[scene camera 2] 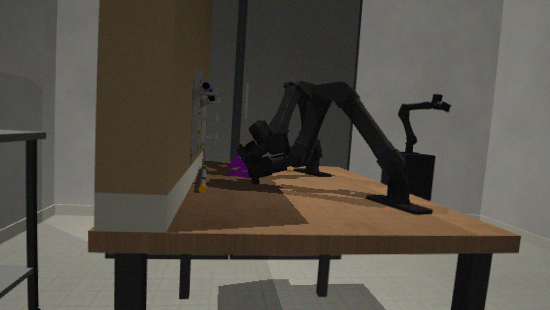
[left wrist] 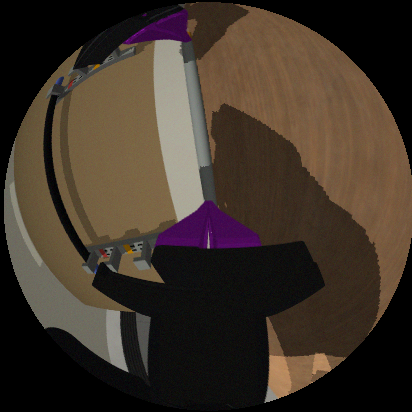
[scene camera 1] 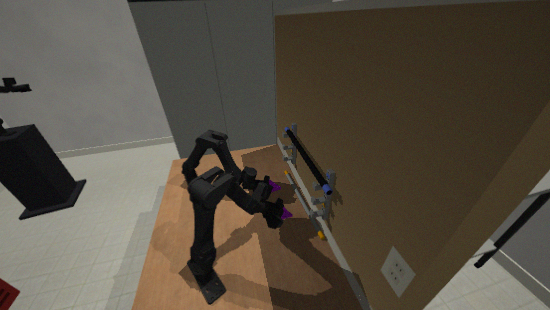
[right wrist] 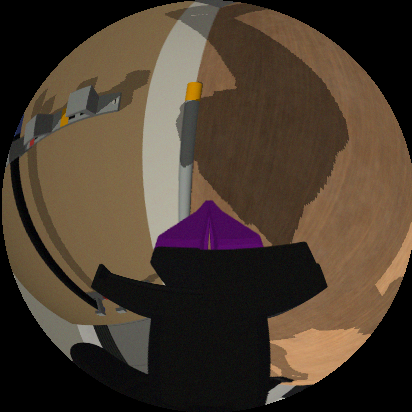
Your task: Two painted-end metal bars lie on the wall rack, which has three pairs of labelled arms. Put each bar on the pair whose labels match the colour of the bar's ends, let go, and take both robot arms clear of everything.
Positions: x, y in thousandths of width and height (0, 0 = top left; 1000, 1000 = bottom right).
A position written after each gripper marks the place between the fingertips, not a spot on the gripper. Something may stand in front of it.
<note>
In view: the left gripper (left wrist: 504, 499), the right gripper (right wrist: 506, 499), a grey bar (left wrist: 475, 246), a brown wall (scene camera 1: 779, 392) and a pale skirting strip (scene camera 2: 319, 637).
The right gripper also shows in the left wrist view (left wrist: 455, 93). The brown wall shows as well in scene camera 2 (scene camera 2: 265, 208), in the left wrist view (left wrist: 261, 390) and in the right wrist view (right wrist: 200, 448). The pale skirting strip shows as well in the left wrist view (left wrist: 424, 305) and in the right wrist view (right wrist: 433, 152).
</note>
